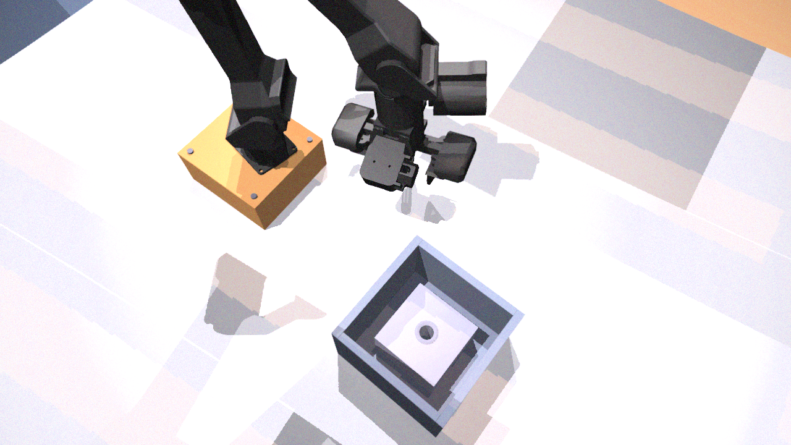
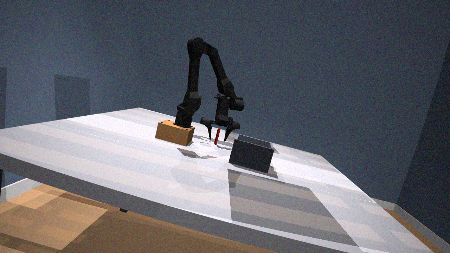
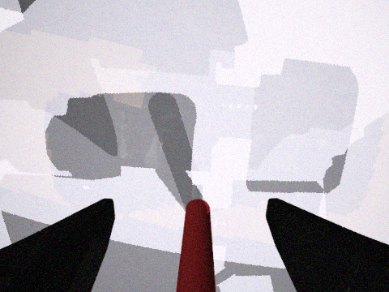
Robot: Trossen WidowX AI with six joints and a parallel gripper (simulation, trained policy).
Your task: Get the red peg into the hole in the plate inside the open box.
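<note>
The red peg is 20 mm above my gripper tip, 10 mm to the left of it and 10 mm behind it. The rest, counted from my gripper tip: pale plate 190 mm ahead, 140 mm to the right, 20 mm above; then grey box 190 mm ahead, 140 mm to the right.
</note>
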